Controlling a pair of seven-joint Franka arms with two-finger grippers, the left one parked.
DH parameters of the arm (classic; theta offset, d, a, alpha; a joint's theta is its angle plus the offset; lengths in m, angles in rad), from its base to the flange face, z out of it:
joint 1: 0 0.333 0 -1.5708
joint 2: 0 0 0 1.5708
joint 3: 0 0.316 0.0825 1.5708
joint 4: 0 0 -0.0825 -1.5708
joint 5: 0 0.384 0 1.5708
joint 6: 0 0 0.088 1.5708
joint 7: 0 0.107 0 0
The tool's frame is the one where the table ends.
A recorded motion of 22 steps. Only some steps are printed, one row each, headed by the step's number.
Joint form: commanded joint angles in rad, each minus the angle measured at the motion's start. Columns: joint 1, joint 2, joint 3, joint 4, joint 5, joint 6, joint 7.
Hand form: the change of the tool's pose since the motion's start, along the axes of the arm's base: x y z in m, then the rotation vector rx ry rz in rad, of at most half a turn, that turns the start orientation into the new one. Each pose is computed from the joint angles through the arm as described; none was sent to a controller.
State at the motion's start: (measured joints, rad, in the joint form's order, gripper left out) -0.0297 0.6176 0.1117 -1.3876 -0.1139 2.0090 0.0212
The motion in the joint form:
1: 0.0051 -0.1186 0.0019 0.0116 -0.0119 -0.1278 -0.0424
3: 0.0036 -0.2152 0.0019 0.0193 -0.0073 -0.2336 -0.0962
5: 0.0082 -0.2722 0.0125 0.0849 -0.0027 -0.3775 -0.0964
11: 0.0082 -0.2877 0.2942 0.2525 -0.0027 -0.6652 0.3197
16: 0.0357 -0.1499 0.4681 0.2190 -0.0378 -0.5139 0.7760
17: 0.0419 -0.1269 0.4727 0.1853 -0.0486 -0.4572 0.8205
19: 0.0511 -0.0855 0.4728 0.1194 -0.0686 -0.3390 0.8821
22: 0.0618 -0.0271 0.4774 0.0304 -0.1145 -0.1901 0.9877
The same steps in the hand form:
1: -0.0185 0.0018 0.0786 -0.0272 -0.0021 0.0459
3: -0.0410 -0.0005 0.1396 -0.0366 0.0023 0.0892
5: -0.0624 0.0057 0.1968 -0.0377 0.0232 0.0901
11: -0.1225 0.1364 0.2718 0.0131 0.1048 -0.0807
16: -0.1133 0.2382 0.2008 0.0660 0.1248 -0.3487
17: -0.1083 0.2487 0.1765 0.0682 0.1232 -0.3793
19: -0.0992 0.2639 0.1302 0.0789 0.1118 -0.4226
22: -0.0954 0.2830 0.0655 0.0783 0.0966 -0.4915

